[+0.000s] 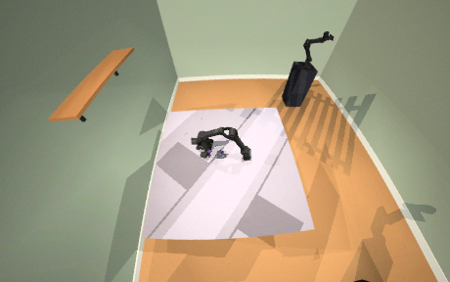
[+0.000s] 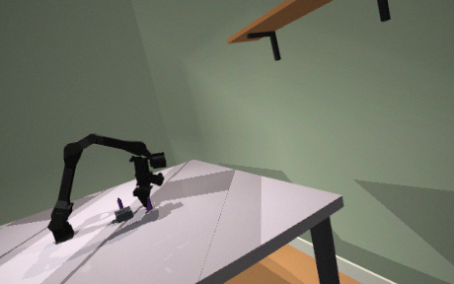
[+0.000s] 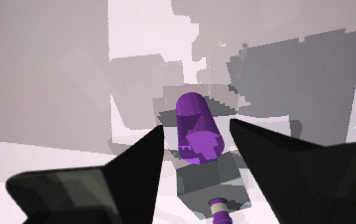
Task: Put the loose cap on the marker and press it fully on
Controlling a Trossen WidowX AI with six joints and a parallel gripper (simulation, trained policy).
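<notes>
The grey holder block is 10 cm behind my gripper tip, 2 cm to the left of it and 1 cm below it. Also, from my gripper tip: purple cap: 1 cm ahead.
</notes>
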